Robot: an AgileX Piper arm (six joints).
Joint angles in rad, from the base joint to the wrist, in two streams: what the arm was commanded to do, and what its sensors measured. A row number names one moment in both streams.
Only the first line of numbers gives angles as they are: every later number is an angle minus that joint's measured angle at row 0.
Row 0, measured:
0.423, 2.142, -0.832, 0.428, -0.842, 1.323
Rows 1 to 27, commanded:
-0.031, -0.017, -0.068, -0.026, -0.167, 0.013
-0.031, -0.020, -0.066, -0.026, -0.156, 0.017
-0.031, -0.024, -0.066, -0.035, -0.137, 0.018
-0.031, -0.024, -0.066, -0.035, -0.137, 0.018
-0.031, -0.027, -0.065, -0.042, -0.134, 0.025
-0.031, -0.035, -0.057, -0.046, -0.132, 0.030
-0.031, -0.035, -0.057, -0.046, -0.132, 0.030
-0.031, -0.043, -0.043, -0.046, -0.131, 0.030
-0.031, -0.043, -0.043, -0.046, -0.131, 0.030
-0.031, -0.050, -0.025, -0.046, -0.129, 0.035
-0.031, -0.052, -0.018, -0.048, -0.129, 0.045
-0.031, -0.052, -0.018, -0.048, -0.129, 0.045
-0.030, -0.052, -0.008, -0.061, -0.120, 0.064
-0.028, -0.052, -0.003, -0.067, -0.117, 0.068
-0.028, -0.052, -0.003, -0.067, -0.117, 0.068
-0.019, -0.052, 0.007, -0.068, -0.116, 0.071
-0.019, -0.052, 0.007, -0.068, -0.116, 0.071
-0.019, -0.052, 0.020, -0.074, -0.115, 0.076
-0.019, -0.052, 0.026, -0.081, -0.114, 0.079
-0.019, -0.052, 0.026, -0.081, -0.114, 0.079
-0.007, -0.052, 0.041, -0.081, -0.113, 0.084
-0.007, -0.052, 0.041, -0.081, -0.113, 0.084
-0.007, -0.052, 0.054, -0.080, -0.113, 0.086
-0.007, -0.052, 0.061, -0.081, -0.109, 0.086
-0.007, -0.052, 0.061, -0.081, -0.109, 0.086
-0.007, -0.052, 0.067, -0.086, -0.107, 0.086
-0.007, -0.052, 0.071, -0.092, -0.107, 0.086
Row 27, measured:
-0.005, -0.027, 0.066, -0.075, -0.075, 0.087
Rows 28 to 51, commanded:
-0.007, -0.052, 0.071, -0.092, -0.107, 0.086
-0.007, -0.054, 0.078, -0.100, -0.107, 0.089
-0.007, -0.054, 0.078, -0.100, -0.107, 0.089
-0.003, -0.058, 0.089, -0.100, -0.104, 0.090
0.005, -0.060, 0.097, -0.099, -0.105, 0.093
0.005, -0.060, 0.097, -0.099, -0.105, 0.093
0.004, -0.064, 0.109, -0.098, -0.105, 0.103
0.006, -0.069, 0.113, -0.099, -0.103, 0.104
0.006, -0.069, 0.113, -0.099, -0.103, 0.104
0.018, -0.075, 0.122, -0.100, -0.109, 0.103
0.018, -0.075, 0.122, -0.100, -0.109, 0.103
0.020, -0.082, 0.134, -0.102, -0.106, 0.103
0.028, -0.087, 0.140, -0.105, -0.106, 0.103
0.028, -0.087, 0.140, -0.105, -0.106, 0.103
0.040, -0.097, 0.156, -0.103, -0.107, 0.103
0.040, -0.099, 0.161, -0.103, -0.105, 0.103
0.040, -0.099, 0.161, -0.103, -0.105, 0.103
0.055, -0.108, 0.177, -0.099, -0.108, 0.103
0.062, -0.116, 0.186, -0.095, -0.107, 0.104
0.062, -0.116, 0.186, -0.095, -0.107, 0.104
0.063, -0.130, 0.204, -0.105, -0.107, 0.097
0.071, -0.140, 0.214, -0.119, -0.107, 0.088
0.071, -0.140, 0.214, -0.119, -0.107, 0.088
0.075, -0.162, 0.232, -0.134, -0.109, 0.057
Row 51, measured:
0.067, -0.123, 0.212, -0.103, -0.101, 0.093
